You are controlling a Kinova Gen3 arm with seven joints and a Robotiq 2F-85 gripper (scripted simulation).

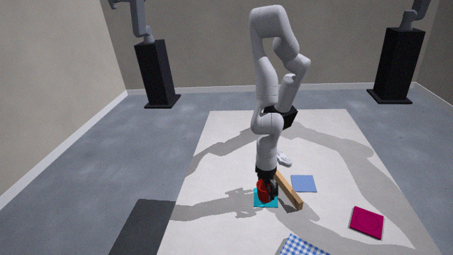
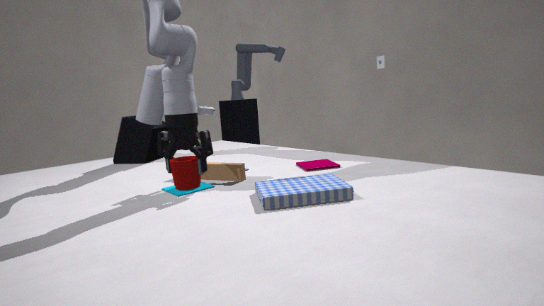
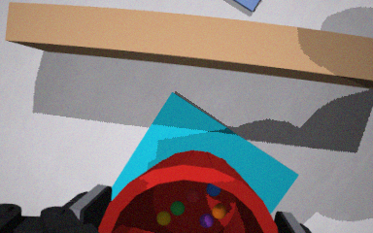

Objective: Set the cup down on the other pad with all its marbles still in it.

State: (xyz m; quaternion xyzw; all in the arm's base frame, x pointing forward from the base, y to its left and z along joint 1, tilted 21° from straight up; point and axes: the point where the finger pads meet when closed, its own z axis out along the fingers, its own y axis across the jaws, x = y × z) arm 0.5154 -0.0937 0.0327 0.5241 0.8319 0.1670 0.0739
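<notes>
My hand is 20 mm above the red cup. The rest, counted from my hand: wooden rail (80 mm to the left, 40 mm behind, 30 mm below); then blue checkered box (260 mm ahead, 140 mm to the left, 30 mm below); then cyan pad (50 mm below).
</notes>
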